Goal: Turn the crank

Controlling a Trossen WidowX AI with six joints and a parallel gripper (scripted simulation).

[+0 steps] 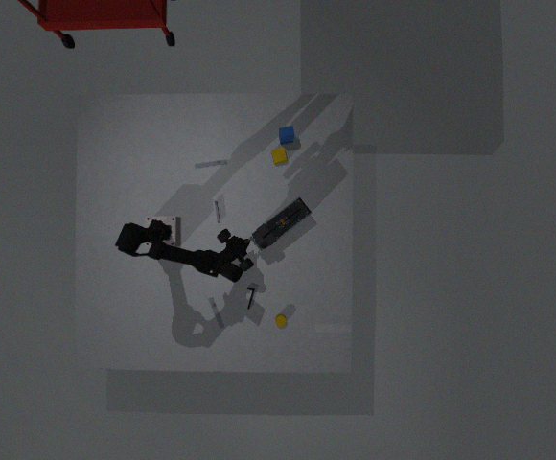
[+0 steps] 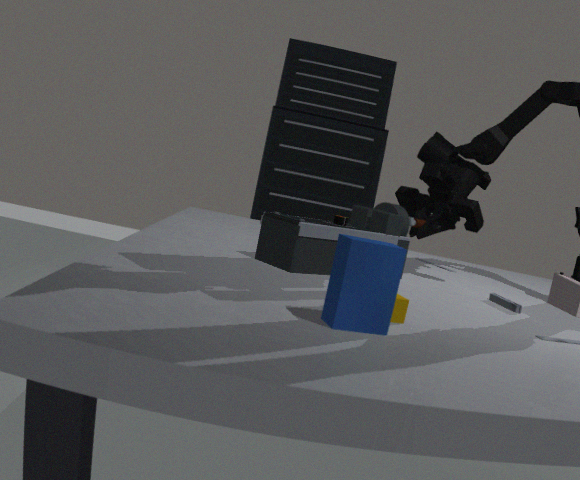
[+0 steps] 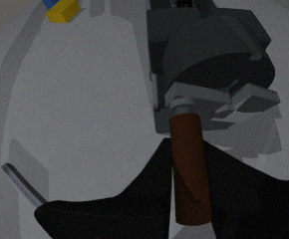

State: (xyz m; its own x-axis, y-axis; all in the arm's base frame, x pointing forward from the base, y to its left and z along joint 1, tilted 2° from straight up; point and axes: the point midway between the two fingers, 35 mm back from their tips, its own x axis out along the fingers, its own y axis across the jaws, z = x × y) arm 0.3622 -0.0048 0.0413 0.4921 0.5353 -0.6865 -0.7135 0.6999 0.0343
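Now: gripper tip 1 cm past the brown crank handle, 1 cm to the left of it and 2 cm below it. From my gripper tip the other things lie so: red pointer 14 cm ahead, 10 cm to the left, 1 cm above; black hex key 3 cm ahead, 25 cm to the right, 7 cm below; yellow block 8 cm ahead, 40 cm to the left, 6 cm below.
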